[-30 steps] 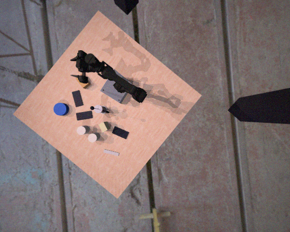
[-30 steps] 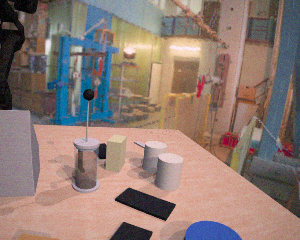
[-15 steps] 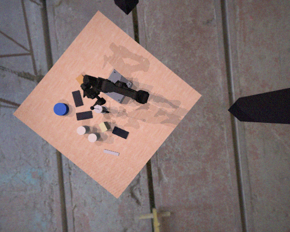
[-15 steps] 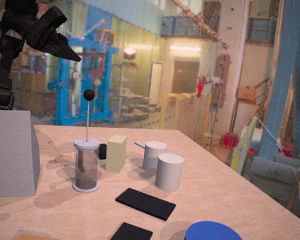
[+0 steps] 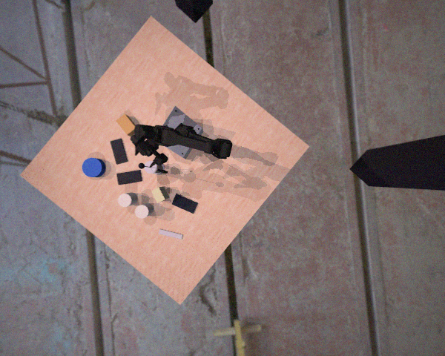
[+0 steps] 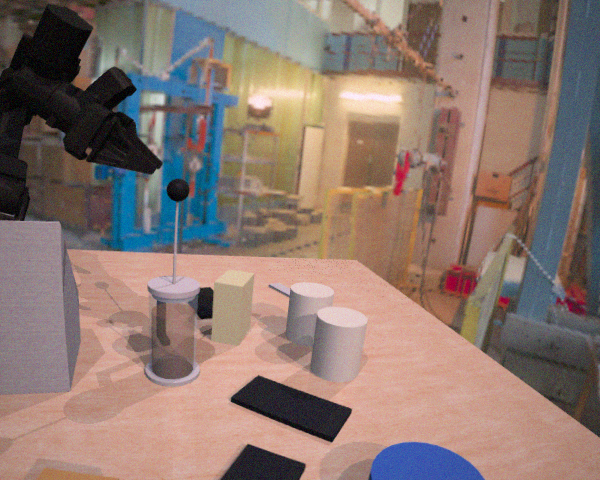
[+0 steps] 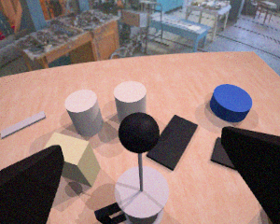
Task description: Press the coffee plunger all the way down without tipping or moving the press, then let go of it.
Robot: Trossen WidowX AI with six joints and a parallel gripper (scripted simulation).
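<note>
The coffee press is 16 cm below my gripper tip, 2 cm to the left of it and 2 cm ahead of it. The rest, counted from my gripper tip: orange block 31 cm to the right, 27 cm below, 5 cm behind; then blue disc 29 cm to the right, 29 cm ahead, 28 cm below; then pale yellow block 24 cm below, 13 cm to the left, 13 cm ahead.
</note>
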